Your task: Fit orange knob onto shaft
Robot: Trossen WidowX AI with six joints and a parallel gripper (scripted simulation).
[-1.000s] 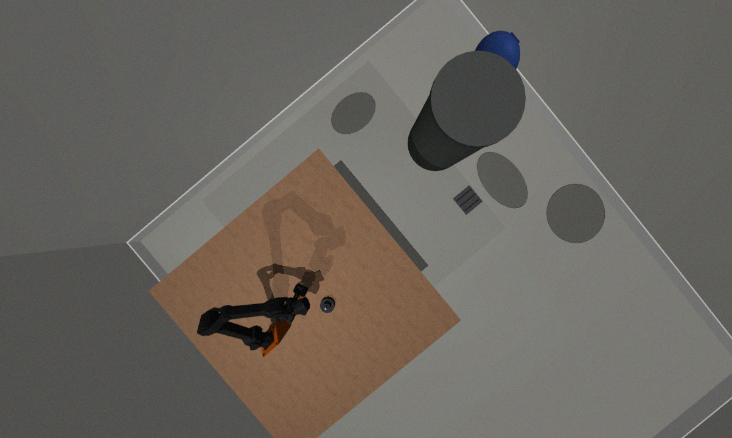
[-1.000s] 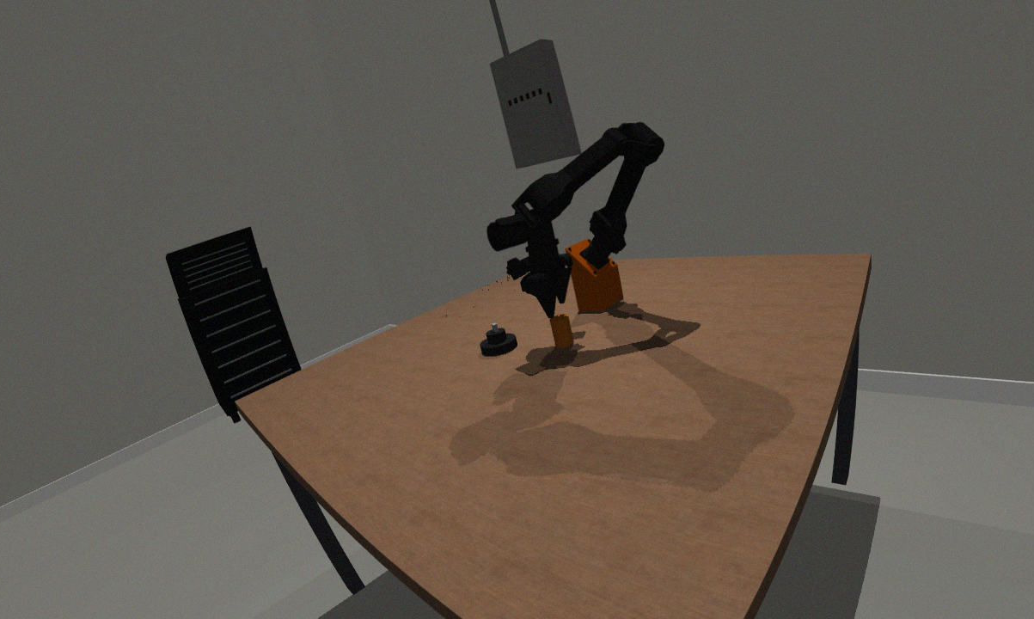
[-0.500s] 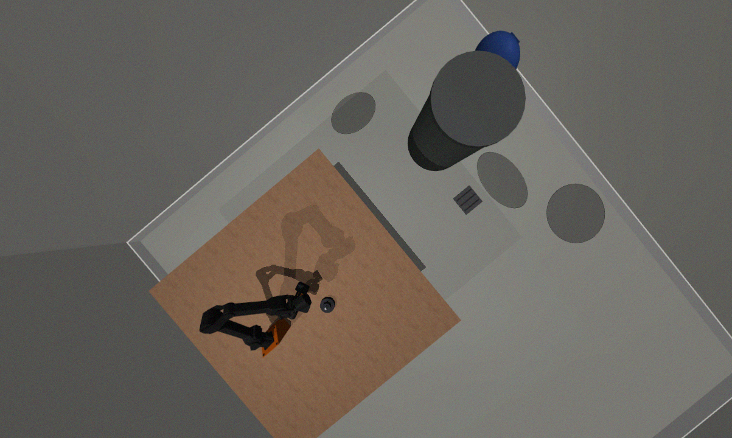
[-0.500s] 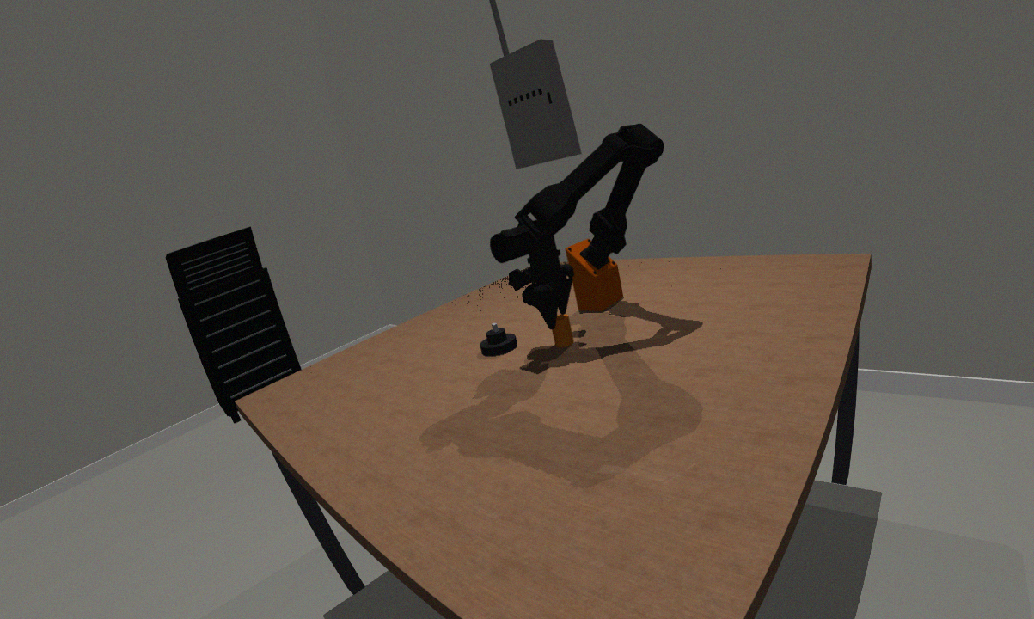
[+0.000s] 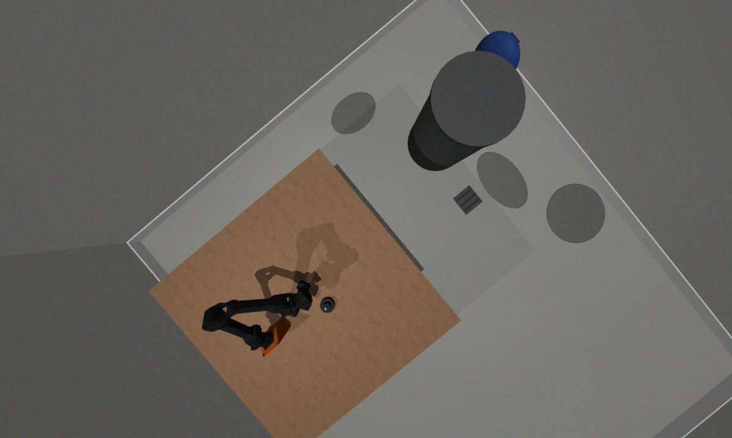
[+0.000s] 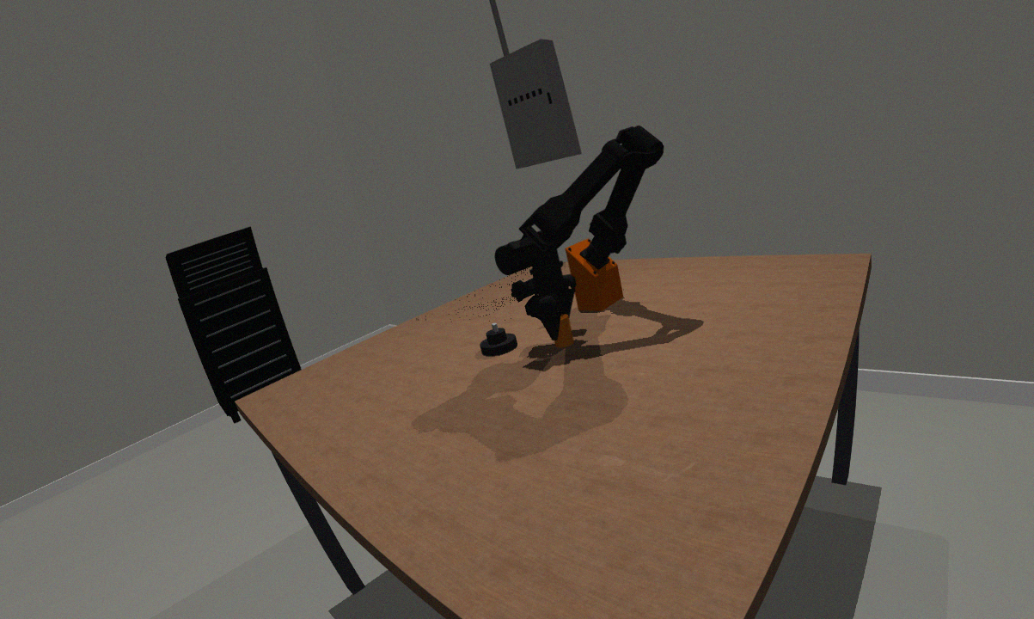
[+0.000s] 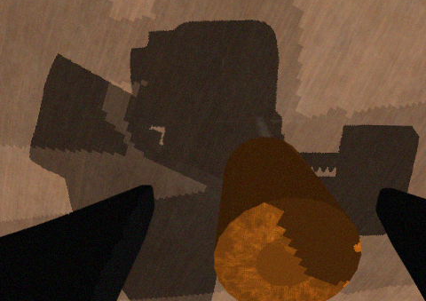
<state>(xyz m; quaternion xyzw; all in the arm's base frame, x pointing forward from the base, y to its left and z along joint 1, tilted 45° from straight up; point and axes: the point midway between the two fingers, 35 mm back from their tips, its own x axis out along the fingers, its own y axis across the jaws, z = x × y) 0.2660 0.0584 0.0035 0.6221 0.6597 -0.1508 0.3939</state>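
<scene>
My gripper tip is 10 mm below the orange knob. Also, from my gripper tip: round black pedestal 40 mm ahead, 150 mm to the right.
</scene>
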